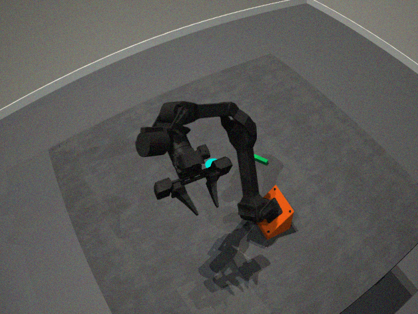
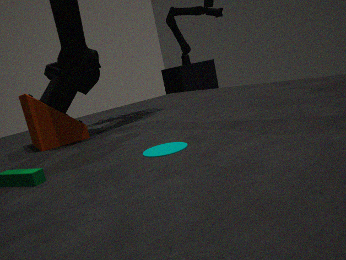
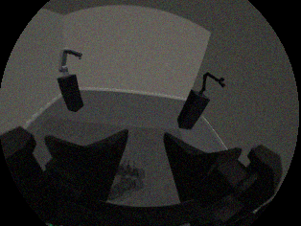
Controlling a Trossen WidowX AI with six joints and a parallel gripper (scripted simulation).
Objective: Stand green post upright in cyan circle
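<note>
The green post is 390 mm ahead of my gripper tip, 330 mm to the right of it and 390 mm below it. From my gripper tip the other things lie so: cyan circle (450 mm ahead, 160 mm to the right, 400 mm below).
</note>
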